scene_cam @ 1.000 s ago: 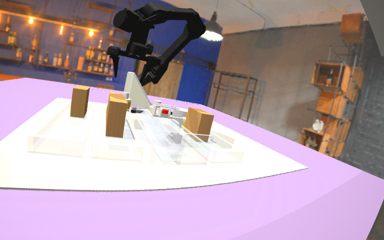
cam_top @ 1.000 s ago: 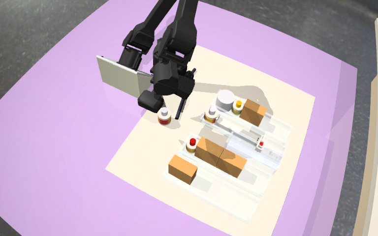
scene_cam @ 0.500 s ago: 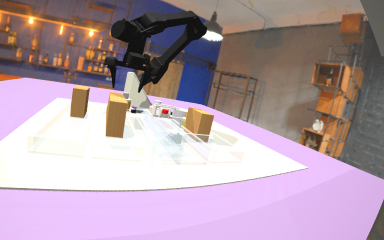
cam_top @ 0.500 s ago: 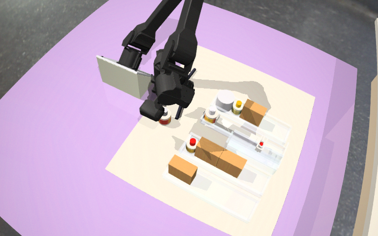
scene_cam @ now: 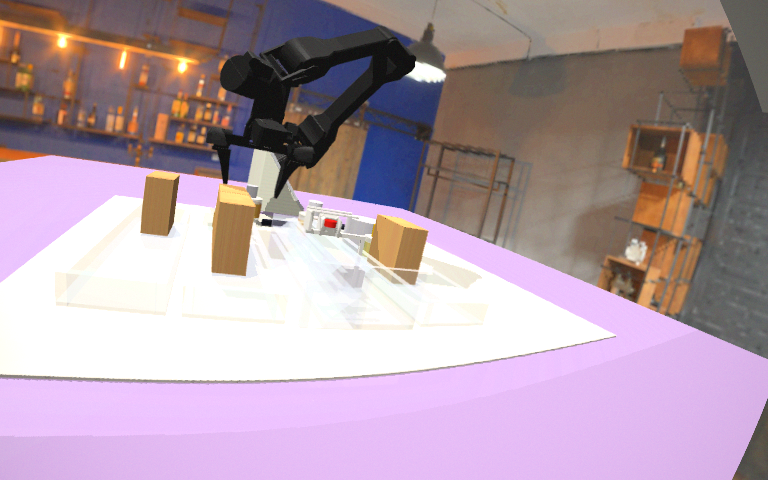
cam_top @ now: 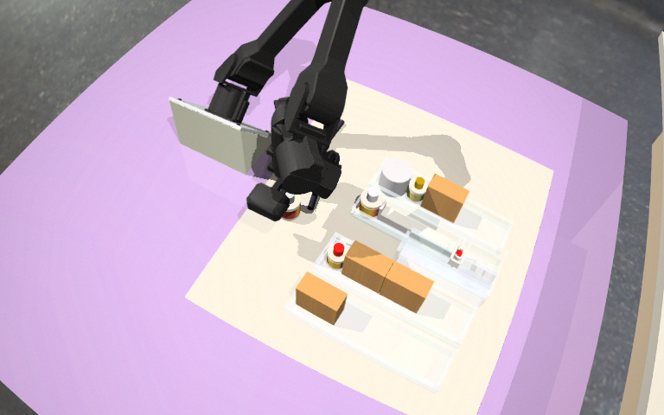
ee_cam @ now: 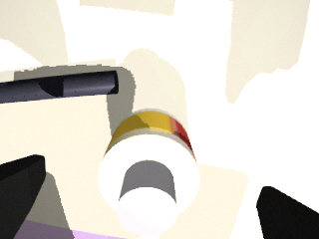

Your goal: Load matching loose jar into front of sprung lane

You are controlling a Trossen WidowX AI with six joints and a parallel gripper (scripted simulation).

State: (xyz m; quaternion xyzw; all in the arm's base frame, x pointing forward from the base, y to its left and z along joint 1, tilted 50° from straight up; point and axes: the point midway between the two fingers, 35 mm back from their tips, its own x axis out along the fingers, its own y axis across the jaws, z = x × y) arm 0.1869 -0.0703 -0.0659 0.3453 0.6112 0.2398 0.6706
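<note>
The grey cylinder lies 16 cm ahead of my gripper tip, 14 cm to the left of it and 2 cm below it. Round my gripper tip: red-capped jar 12 cm ahead, 6 cm to the right, 1 cm below; then clear sprung lane 28 cm ahead, 2 cm to the left, 3 cm below.
</note>
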